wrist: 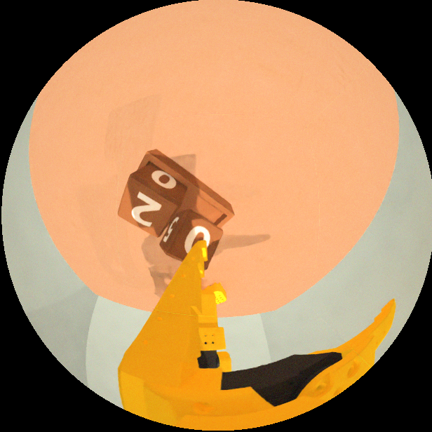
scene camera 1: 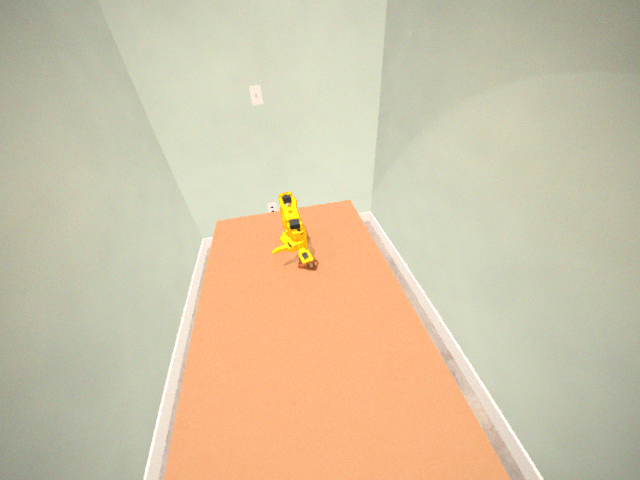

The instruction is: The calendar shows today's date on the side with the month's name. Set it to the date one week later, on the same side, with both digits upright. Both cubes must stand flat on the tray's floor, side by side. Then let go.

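The brown calendar is small in the scene view, partly under the gripper. In the wrist view its tray runs slantwise. The left cube shows a 0 on one face and a 2 on another, and sits at the tray's left part. The right cube shows a 0 and a 5. It is turned relative to the left cube, close beside it, at the tray's near side. Whether it stands flat is unclear. The month's name is not readable. My gripper is wide open; its fixed jaw tip overlaps the right cube's 0 face.
The orange table top extends around the calendar. The arm's base stands near the table's far edge in the scene view. Pale green walls surround the table. Shadows of the arm and jaw fall beside the tray.
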